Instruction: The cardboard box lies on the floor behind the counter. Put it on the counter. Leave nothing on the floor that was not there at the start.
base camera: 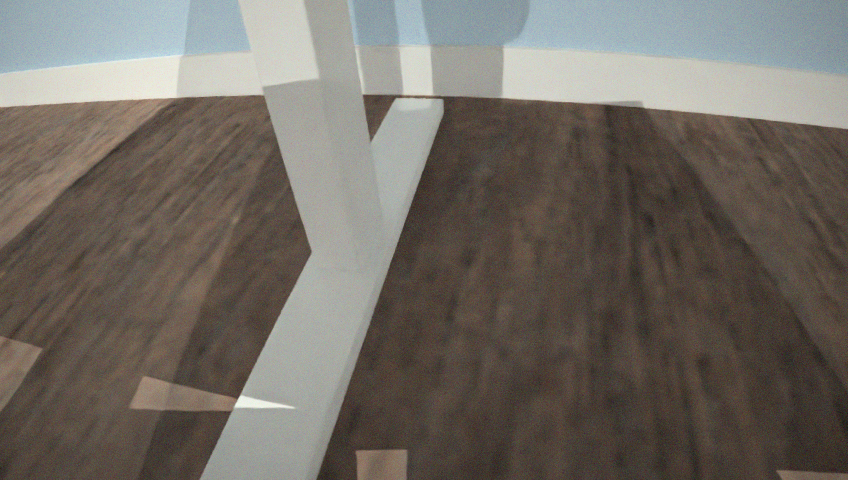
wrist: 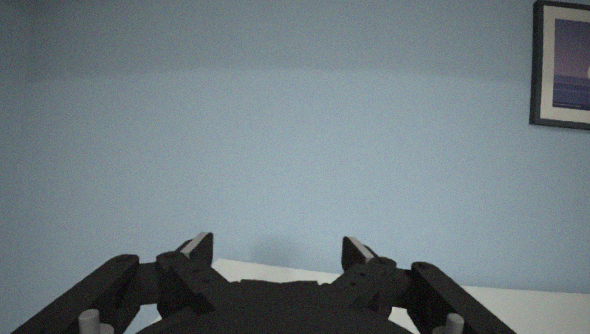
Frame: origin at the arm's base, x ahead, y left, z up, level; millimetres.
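Where they show: gripper, between the fingertips: (wrist: pixel 278 249).
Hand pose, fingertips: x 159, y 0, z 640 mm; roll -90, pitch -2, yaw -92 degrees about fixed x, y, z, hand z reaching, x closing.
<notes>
After its pixels a point has its place.
My gripper (wrist: pixel 278 249) @[x 159, y 0, z 640 mm] is open in the wrist view, its two fingers wide apart with nothing between them. A white table top (wrist: pixel 530 307) @[x 542, y -797, z 324 mm] shows low in the wrist view, behind and to the right of the fingers. The gripper body hides part of it. The cardboard box does not show in either view. I cannot tell whether this white top is the counter.
In the base camera view, a white upright leg (base camera: pixel 333 178) @[x 419, y 95, z -257 mm] stands on a long white foot (base camera: pixel 297 356) on the dark wooden floor (base camera: pixel 535 267) @[x 436, y -87, z -396 mm]. Behind is a blue wall (base camera: pixel 654 23) @[x 799, y -340, z -258 mm] (wrist: pixel 300 150) @[x 853, y -99, z 740 mm] with a white baseboard (base camera: pixel 595 74) @[x 804, y -257, z -344 mm]. A framed picture (wrist: pixel 570 65) @[x 627, y -994, z 1119 mm] hangs at the right.
</notes>
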